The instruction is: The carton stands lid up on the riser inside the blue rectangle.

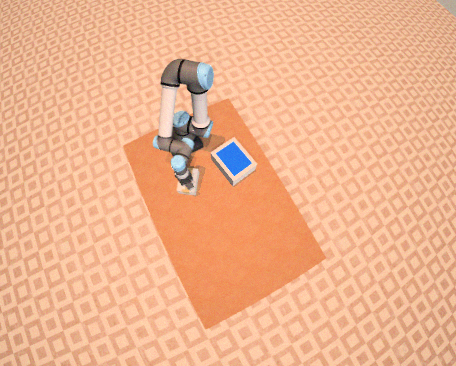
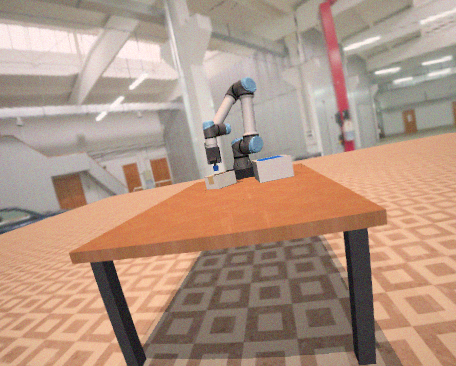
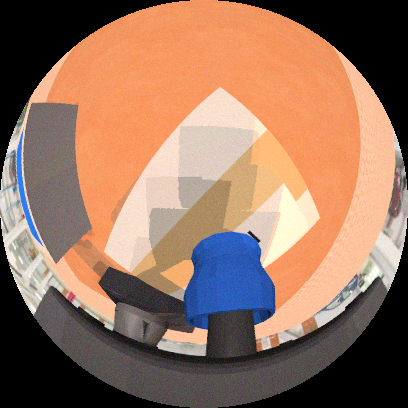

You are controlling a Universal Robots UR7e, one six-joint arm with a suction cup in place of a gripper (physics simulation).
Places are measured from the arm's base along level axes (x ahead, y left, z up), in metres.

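Pixels of known places: hand, its tool point: point(image 2: 216, 170) point(image 3: 226, 260); arm's base, origin of its link: point(image 1: 184, 135) point(image 2: 243, 168) point(image 3: 141, 315).
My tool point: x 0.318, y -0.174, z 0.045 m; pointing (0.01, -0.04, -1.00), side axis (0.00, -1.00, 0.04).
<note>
For each thing: its top centre in the pictures, then the offset to it from my tool point. "spot": a spot on its surface instead. Level surfaces: height alone.
- carton, centre of its top: point(image 3: 200, 247) point(image 2: 219, 173) point(image 1: 187, 179) 0.012 m back, 0.014 m left, 0.023 m down
- wooden table, height of its surface: 0.106 m down
- riser, centre of its top: point(image 2: 269, 158) point(image 1: 233, 158) 0.049 m ahead, 0.344 m left, 0.014 m up
- white block with a blue rectangle, a spot on its surface: point(image 2: 269, 158) point(image 1: 234, 159) spot: 0.061 m ahead, 0.341 m left, 0.013 m up
The carton point(image 1: 194, 180) point(image 2: 221, 180) point(image 3: 216, 152) is a flat, pale box with a brown tape strip across its top face. It lies on the wooden table point(image 1: 234, 254) point(image 2: 263, 207) point(image 3: 190, 49), left of the riser point(image 1: 242, 176) point(image 2: 274, 169) point(image 3: 53, 179). The riser is a white block with a blue rectangle point(image 1: 234, 157) point(image 2: 269, 158) point(image 3: 20, 179) on top, and nothing stands on it. My suction cup point(image 1: 189, 186) point(image 2: 215, 168) point(image 3: 228, 266) points down, close above the carton's top face near one end. It holds nothing.
The arm's base point(image 2: 242, 171) stands at the table's far end, right behind the carton and the riser. The table's edges drop to a patterned floor point(image 1: 335, 91) on all sides.
</note>
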